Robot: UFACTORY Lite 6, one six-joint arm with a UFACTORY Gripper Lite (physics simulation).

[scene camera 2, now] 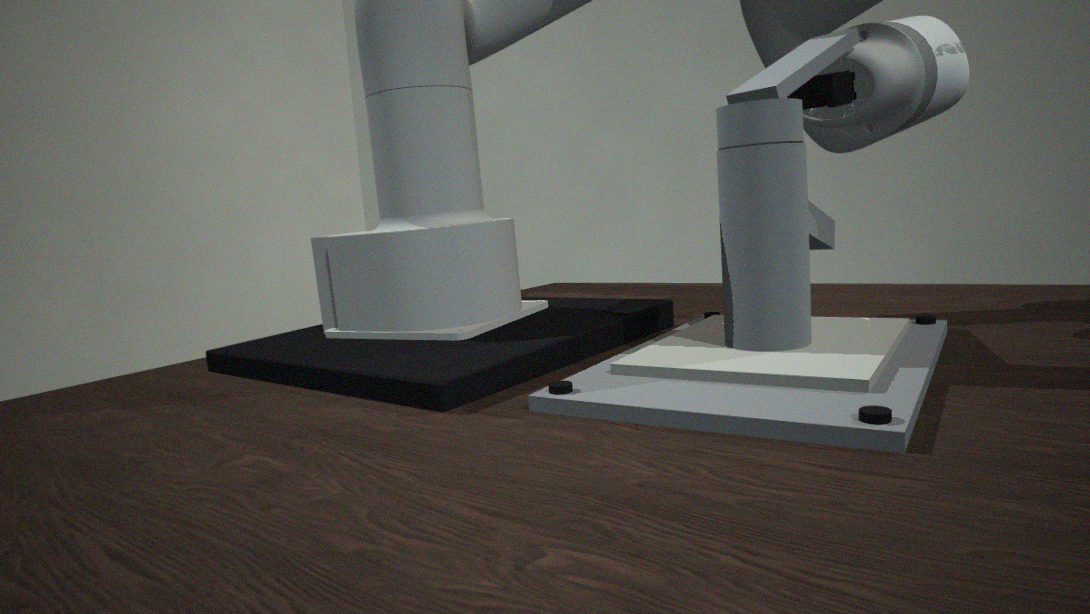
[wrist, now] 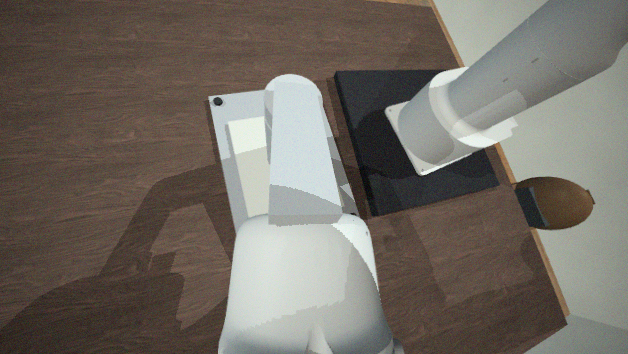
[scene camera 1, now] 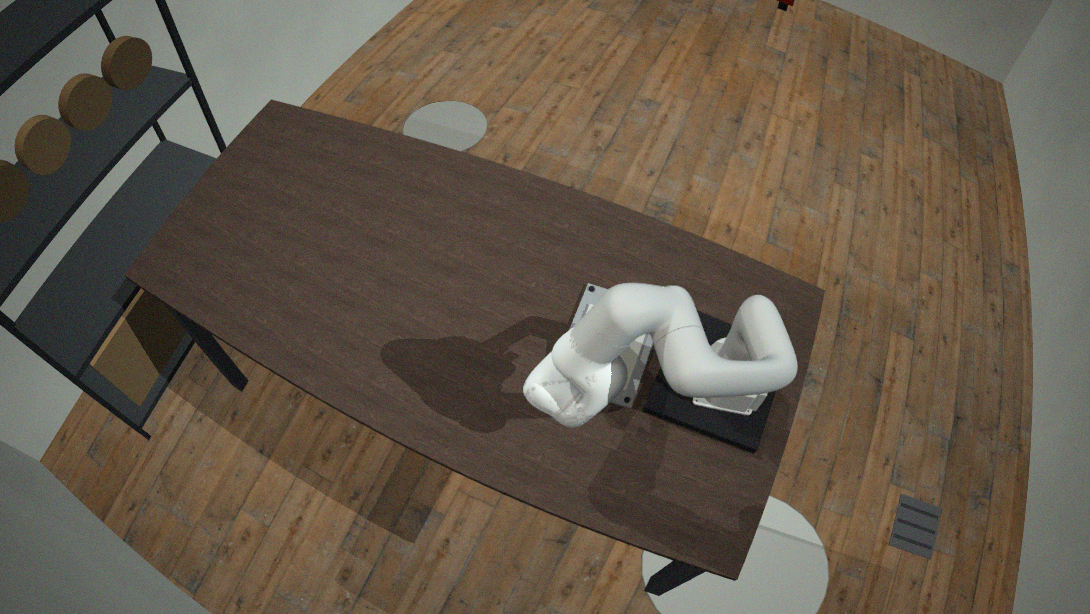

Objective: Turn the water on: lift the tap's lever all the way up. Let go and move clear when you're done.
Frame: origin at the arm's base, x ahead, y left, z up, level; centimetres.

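Where they show: hand, tool point: (scene camera 2: 817,92); arm's base, link origin: (scene camera 2: 444,321) (wrist: 427,132).
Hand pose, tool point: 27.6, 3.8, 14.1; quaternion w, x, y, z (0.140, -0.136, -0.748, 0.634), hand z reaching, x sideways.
Things, the pixels of their centre, and the offset from my tool point, as dx, dy, dz. "pt": a spot on its surface instead. Level surfaces: height alone.
- tap's grey column, surface spot: (scene camera 2: 765,244) pt -1.9, -9.8, -8.8
- cream block, surface spot: (scene camera 2: 751,363) pt -2.3, -12.7, -14.6
- grey base plate, body centre: (scene camera 2: 768,356) (wrist: 284,159) (scene camera 1: 609,343) -2.3, -7.5, -15.4
- tap's short spout, body centre: (scene camera 2: 794,223) -1.6, -0.5, -8.2
- brown table, surface height: dz -16.0
The tap's grey column (scene camera 2: 765,244) stands upright on a cream block (scene camera 2: 751,363) (wrist: 252,175) and a grey base plate (scene camera 2: 724,415) (wrist: 224,142). Its flat lever (scene camera 2: 797,64) (wrist: 302,150) slopes up from the column top, with its free end raised toward my gripper (scene camera 2: 814,91). In scene camera 2, the black fingers are under and behind the lever's outer half; whether they touch it is unclear. In the wrist view, the lever and the pale wrist housing hide the fingertips, so I cannot tell whether they are open. My arm hides the lever in scene camera 1.
The tap's short spout (scene camera 2: 820,228) juts out below the gripper. My arm's base (scene camera 2: 419,278) (wrist: 425,132) stands on a black slab (scene camera 2: 343,366) (wrist: 360,100) beside the tap's plate. The brown table (scene camera 1: 381,213) has a dark shelf unit (scene camera 1: 190,80) beyond its left end.
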